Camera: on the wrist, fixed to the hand. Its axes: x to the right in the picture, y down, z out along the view.
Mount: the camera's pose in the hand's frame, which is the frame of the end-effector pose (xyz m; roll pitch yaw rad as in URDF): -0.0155 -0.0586 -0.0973 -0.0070 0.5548 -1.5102
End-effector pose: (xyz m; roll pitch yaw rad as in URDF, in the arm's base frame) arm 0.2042 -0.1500 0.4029 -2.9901 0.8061 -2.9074
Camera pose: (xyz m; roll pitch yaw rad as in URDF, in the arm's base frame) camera 0.1510 -0.2072 0.4868 -2.2256 -0.4247 -1.9225
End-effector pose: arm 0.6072 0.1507 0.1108 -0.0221 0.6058 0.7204
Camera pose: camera 0.5966 0.0606 0.0407 -0.6970 0.4632 -1.1300
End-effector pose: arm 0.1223 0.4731 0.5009 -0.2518 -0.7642 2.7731
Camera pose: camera 0.1105 0.5645 0.4327 0.7560 0.1811 1.4529
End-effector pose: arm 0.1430 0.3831 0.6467 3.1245 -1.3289 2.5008
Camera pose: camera 0.1849 0.2767 0.6547 1.7422 -0.1735 -1.6968
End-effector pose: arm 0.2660 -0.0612 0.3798 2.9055 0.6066 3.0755
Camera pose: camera 0.2274 -0.1386 0.4551 -2.5390 -0.2304 -1.8660
